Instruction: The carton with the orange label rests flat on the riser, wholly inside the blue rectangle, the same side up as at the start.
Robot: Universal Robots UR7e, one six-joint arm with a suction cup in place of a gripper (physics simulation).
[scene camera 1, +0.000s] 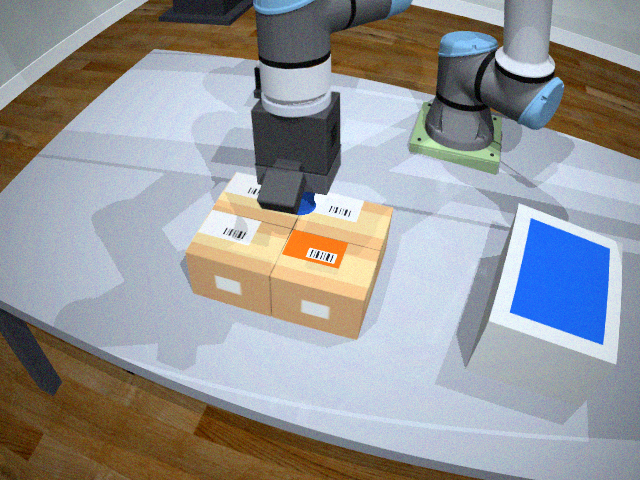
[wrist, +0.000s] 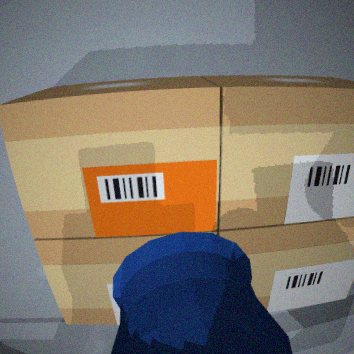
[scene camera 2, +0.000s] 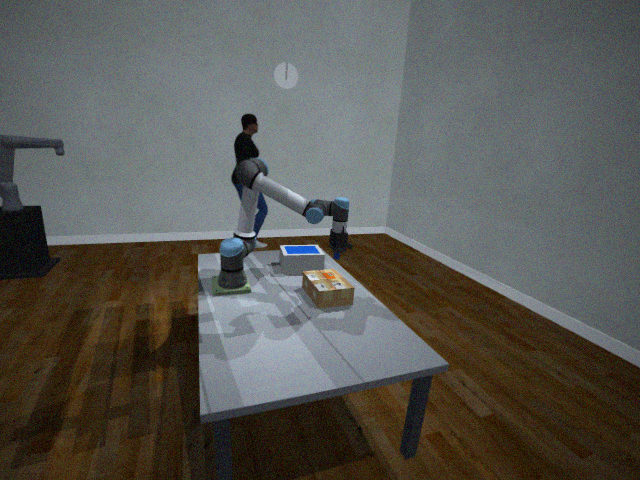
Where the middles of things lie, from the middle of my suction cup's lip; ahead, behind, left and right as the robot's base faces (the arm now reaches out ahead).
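With the white riser (scene camera 2: 294,259), my suction cup is 150 mm above it, 380 mm to the right of it and 60 mm past it.
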